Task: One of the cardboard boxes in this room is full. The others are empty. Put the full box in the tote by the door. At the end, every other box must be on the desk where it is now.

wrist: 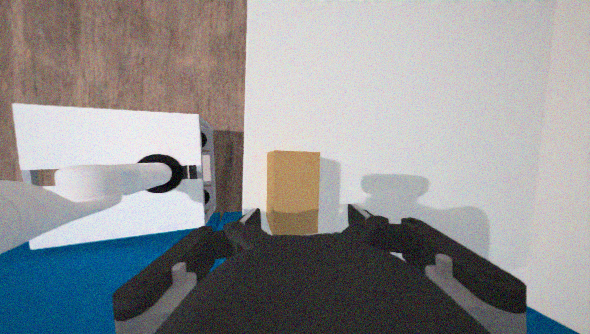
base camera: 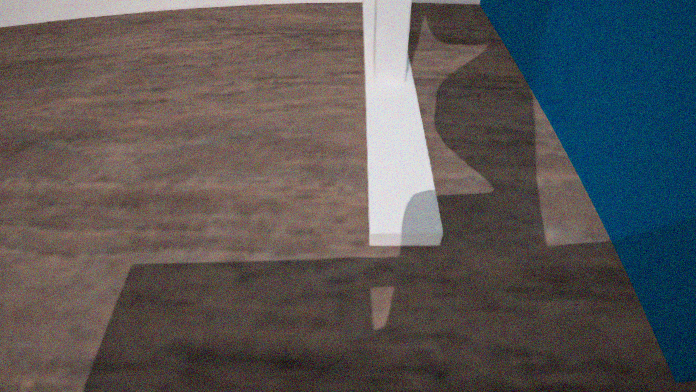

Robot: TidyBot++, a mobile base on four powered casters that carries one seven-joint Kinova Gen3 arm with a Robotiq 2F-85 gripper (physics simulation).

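Places are measured from the arm's base along level axes (x ahead, y left, z up), in metres.
Where they show: gripper, fingertip midpoint: (wrist: 303, 216); arm's base, link origin: (wrist: 158, 173).
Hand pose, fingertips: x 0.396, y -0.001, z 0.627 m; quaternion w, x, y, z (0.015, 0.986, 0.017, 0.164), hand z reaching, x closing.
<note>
Each offset is from my fingertips to the top centre of the thing. "*": to the spot under its first point. Level surfaces: height alone.
A cardboard box @[0.002 m back, 0.019 m left, 0.014 m down] (wrist: 294, 185) stands on the white desk top @[0.074 m down] (wrist: 400, 90) in the wrist view, near the desk's left edge. My gripper (wrist: 303, 216) is open and empty. Its two fingertips show to the left and right of the box's near end, with a gap on each side, and the gripper's dark body hides what lies below. Whether the box is full cannot be seen, as its faces look closed. The tote and the door do not show in either view.
In the wrist view my white base (wrist: 110, 135) and arm (wrist: 100, 182) are left of the desk, over wooden floor @[1.024 m down] (wrist: 125, 50). A blue surface (wrist: 90, 280) lies below them. In the base camera view a white desk foot @[* 0.104 m ahead, 0.080 m right, 0.999 m down] (base camera: 397, 150) stands left of a blue panel (base camera: 620, 100).
</note>
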